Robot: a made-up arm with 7 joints.
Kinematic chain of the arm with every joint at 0, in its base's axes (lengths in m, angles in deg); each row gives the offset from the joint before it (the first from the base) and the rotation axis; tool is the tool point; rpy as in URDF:
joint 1: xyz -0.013 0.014 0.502 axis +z
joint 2: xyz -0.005 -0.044 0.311 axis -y
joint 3: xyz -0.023 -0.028 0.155 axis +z
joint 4: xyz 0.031 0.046 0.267 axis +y
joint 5: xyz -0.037 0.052 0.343 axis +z
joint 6: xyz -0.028 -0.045 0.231 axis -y
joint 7: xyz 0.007 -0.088 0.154 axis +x
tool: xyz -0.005 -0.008 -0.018 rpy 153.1 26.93 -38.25
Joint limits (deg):
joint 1: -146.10..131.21
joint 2: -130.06..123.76
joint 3: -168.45..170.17
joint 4: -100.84..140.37
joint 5: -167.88..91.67
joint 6: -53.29..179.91
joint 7: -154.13..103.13
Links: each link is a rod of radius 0.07 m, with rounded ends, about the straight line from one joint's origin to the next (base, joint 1, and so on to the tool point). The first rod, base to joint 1, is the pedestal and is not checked.
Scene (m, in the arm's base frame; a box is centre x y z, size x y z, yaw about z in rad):
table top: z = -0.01
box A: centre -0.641 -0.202 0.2 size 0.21 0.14 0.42 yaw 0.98
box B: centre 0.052 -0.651 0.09 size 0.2 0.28 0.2 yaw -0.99
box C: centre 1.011 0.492 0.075 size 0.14 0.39 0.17 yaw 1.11
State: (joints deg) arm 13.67 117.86 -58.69 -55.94 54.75 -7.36 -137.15
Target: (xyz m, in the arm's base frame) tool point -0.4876 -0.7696 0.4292
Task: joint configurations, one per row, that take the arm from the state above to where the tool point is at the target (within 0.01 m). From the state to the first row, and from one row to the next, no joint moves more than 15 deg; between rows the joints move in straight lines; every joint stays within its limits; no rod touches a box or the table.
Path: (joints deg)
1: 27.29 109.81 -62.49 -64.92 50.03 -2.71 -137.13
2: 40.91 101.75 -66.28 -73.90 45.31 1.94 -137.11
3: 54.53 93.70 -70.08 -82.88 40.60 6.58 -137.09
4: 68.15 85.65 -73.87 -91.86 35.88 11.23 -137.07
5: 81.77 77.59 -77.67 -100.84 31.16 15.88 -137.04
6: 82.25 80.40 -67.49 -88.73 37.45 8.80 -136.68
7: 82.74 83.20 -57.32 -76.62 43.74 1.72 -136.31
8: 83.23 86.01 -47.14 -64.51 50.03 -5.36 -135.95

